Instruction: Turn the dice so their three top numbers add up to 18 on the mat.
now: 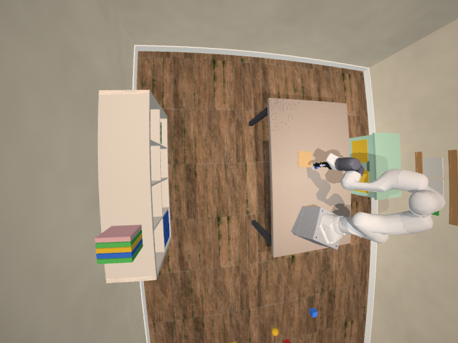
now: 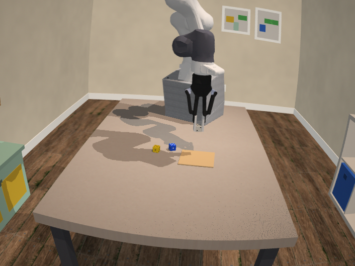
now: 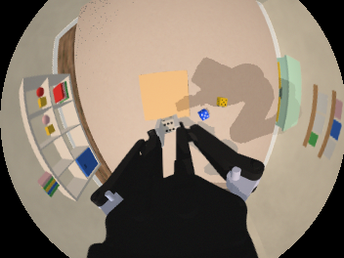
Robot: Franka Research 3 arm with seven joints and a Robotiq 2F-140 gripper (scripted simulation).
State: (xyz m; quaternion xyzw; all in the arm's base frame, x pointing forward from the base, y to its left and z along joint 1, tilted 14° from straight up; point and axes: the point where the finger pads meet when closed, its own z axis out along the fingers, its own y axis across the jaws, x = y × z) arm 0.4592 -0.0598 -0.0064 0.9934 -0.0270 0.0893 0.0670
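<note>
Right now my hand is 140 mm above the mat and 50 mm short of it. Round my hand: blue die (130 mm below, 100 mm to the right, 50 mm behind); white die (20 mm below); yellow die (170 mm to the right, 130 mm below, 30 mm behind).
</note>
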